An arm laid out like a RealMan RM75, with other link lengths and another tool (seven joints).
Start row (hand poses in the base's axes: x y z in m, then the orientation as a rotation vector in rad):
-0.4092 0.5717 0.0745 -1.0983 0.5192 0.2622
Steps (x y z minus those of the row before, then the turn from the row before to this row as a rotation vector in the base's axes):
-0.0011 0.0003 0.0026 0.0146 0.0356 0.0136
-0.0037 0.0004 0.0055 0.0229 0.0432 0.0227
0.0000 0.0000 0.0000 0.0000 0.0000 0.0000
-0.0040 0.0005 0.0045 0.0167 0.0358 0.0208
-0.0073 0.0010 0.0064 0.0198 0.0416 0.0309
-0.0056 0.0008 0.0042 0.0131 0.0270 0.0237
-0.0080 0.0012 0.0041 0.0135 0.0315 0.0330
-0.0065 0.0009 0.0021 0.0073 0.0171 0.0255
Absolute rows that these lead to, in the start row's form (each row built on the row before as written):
-0.4103 0.5720 0.0771 -1.0849 0.5409 0.2975
-0.4140 0.5724 0.0826 -1.0650 0.5627 0.3469
-0.4140 0.5724 0.0826 -1.0650 0.5627 0.3469
-0.4180 0.5729 0.0871 -1.0509 0.5801 0.3889
-0.4253 0.5739 0.0935 -1.0357 0.5966 0.4437
-0.4309 0.5747 0.0977 -1.0265 0.6053 0.4825
-0.4389 0.5759 0.1018 -1.0189 0.6131 0.5319
-0.4454 0.5768 0.1039 -1.0173 0.6136 0.5654

